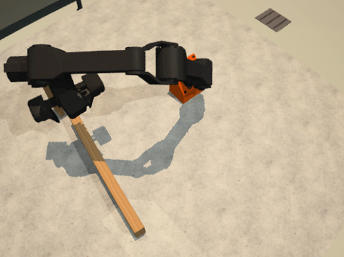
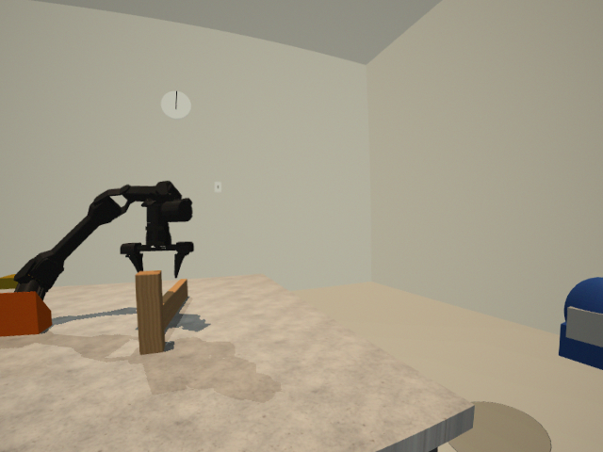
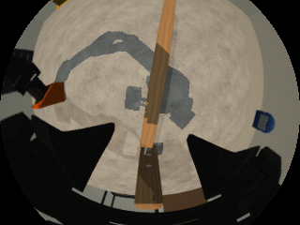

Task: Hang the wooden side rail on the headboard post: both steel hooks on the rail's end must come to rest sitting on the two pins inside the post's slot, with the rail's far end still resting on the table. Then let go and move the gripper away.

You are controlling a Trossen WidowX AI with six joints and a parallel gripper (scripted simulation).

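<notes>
Right now my gripper tip is 14 cm to the left of the wooden headboard post, 5 cm above it and 3 cm past it.
</notes>
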